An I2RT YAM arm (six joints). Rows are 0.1 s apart.
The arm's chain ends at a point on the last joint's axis. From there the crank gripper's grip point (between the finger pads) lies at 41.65 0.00 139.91 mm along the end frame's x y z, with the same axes.
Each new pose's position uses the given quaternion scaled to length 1; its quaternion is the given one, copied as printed.
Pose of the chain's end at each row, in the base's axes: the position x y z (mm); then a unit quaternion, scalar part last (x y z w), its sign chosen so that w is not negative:
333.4, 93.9, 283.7, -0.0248, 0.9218, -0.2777, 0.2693
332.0, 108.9, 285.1, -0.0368, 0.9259, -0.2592, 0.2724
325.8, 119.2, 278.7, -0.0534, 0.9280, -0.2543, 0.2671
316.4, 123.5, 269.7, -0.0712, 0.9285, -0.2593, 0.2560
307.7, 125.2, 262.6, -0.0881, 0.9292, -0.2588, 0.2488
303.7, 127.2, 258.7, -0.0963, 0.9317, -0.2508, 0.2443
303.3, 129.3, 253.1, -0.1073, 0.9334, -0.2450, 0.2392
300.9, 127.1, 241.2, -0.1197, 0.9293, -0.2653, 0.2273
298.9, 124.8, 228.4, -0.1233, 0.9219, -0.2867, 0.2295
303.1, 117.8, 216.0, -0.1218, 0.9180, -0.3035, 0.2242
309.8, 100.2, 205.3, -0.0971, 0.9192, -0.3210, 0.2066
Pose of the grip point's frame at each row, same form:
369.2, 16.0, 165.6, -0.0248, 0.9218, -0.2777, 0.2693
369.9, 35.8, 164.5, -0.0368, 0.9259, -0.2592, 0.2724
363.5, 47.4, 157.3, -0.0534, 0.9280, -0.2543, 0.2671
352.3, 50.2, 148.7, -0.0712, 0.9285, -0.2593, 0.2560
342.9, 51.9, 141.4, -0.0881, 0.9292, -0.2588, 0.2488
338.2, 55.8, 136.1, -0.0963, 0.9317, -0.2508, 0.2443
337.2, 59.3, 129.6, -0.1073, 0.9334, -0.2450, 0.2392
332.7, 51.4, 120.5, -0.1197, 0.9293, -0.2653, 0.2273
332.0, 43.8, 111.5, -0.1233, 0.9219, -0.2867, 0.2295
334.8, 32.5, 101.9, -0.1218, 0.9180, -0.3035, 0.2242
334.3, 10.3, 92.9, -0.0971, 0.9192, -0.3210, 0.2066

